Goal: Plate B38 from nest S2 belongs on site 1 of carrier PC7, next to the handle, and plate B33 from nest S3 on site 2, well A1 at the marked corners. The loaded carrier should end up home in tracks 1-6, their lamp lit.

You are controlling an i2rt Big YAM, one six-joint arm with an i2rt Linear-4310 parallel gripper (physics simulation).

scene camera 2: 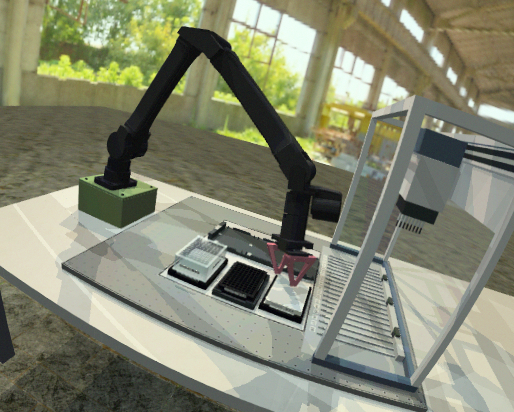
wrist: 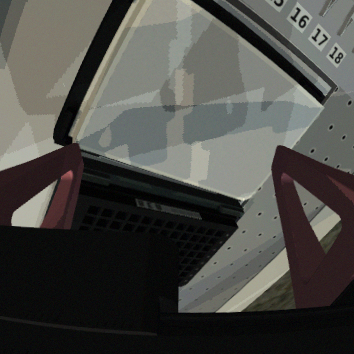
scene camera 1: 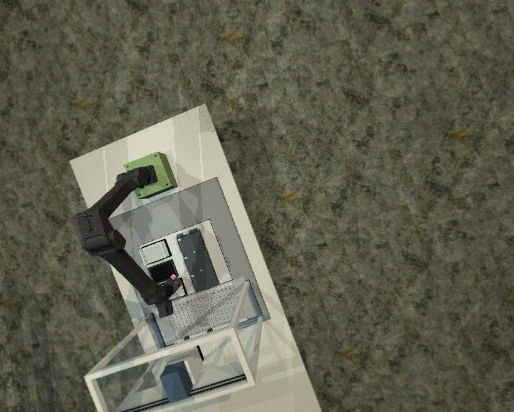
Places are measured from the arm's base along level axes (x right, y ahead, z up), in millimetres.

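Pixels of known places: gripper, between the fingertips: (scene camera 2: 284,279) (wrist: 176,154); arm's base, origin of its link: (scene camera 2: 115,183) (scene camera 1: 144,176).
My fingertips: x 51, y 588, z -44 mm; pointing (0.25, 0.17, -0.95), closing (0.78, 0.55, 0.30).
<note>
For each thing: its middle in the pictures, then the offset to it from my fingertips.
- black plate, middle of its body: (wrist: 142,245) (scene camera 2: 243,280) (scene camera 1: 162,272) dz -21, dx +37, dy -86 mm
- stack, middle of its body: (scene camera 2: 201,257) (scene camera 1: 154,252) dz -7, dx +41, dy -202 mm
- long dark carrier, middle of its body: (scene camera 2: 266,249) (scene camera 1: 197,260) dz -25, dx -165, dy -99 mm
My gripper (scene camera 2: 287,276) (wrist: 176,154) is open and empty, fingers pointing down above the nest nearest the track deck. That nest holds a plate with a smooth, pale top (scene camera 2: 284,299) (wrist: 200,107), which shows between and beyond the fingertips in the wrist view. A black plate (scene camera 1: 162,271) (scene camera 2: 245,280) (wrist: 155,230) sits in the middle nest, a small label on its side. A clear, taller plate or stack (scene camera 1: 155,251) (scene camera 2: 201,254) sits in the nest nearest the arm base. The long dark carrier (scene camera 1: 196,257) (scene camera 2: 245,243) lies beside the nests. Nest and plate names are not readable.
The track deck (scene camera 1: 210,305) (scene camera 2: 350,305) adjoins the nests; numbers 16 to 18 show in the wrist view. A light frame (scene camera 1: 242,350) (scene camera 2: 390,200) stands over it, with a blue-and-grey pipetting head (scene camera 1: 176,381) (scene camera 2: 432,170). The green arm base (scene camera 1: 162,175) (scene camera 2: 117,202) stands at the other end.
</note>
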